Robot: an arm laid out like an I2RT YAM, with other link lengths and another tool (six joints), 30 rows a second.
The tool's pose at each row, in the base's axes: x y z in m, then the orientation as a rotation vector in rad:
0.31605 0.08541 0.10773 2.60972 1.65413 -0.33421
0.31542 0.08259 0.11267 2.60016 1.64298 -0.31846
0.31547 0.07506 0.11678 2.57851 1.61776 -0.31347
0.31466 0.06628 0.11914 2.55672 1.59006 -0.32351
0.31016 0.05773 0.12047 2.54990 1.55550 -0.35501
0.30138 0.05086 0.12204 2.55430 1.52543 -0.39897
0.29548 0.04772 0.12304 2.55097 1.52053 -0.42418
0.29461 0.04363 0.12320 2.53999 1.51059 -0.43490
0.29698 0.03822 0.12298 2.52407 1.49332 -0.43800
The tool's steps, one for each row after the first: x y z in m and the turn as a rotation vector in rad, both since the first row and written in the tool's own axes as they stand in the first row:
-0.00375 0.00023 -0.00432 -0.01772 -0.00046 0.00460
-0.01125 0.00318 -0.00726 -0.04463 -0.01634 0.01440
-0.01986 0.00605 -0.00818 -0.06594 -0.04047 0.02547
-0.02958 0.00560 -0.00753 -0.06923 -0.06954 0.04422
-0.03961 0.00057 -0.00665 -0.05657 -0.09740 0.06281
-0.04503 -0.00345 -0.00622 -0.04886 -0.11279 0.06431
-0.04906 -0.00248 -0.00565 -0.05495 -0.12669 0.06744
-0.05285 0.00201 -0.00505 -0.07058 -0.14169 0.07415

